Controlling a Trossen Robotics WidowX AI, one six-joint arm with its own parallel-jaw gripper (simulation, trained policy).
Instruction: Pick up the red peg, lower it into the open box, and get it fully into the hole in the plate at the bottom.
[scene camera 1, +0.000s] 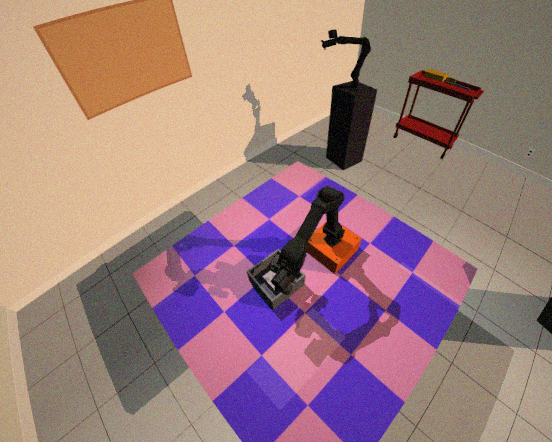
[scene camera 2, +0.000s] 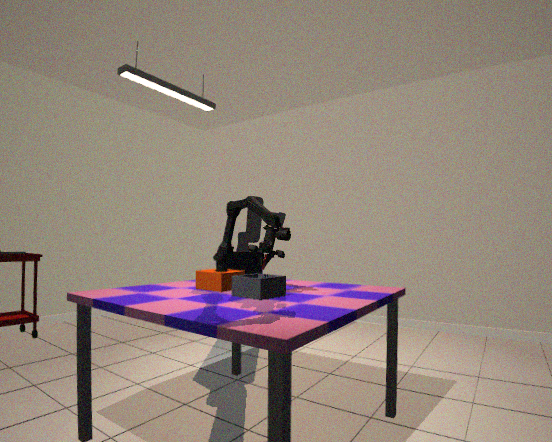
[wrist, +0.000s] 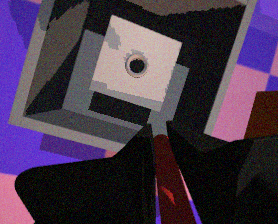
I see my gripper (wrist: 159, 128), a grey box (scene camera 1: 255, 274) and a plate (wrist: 125, 45).
The grey box is seen too in the wrist view (wrist: 52, 96). Scene camera 2 misses the plate, which is hidden by the grey box.
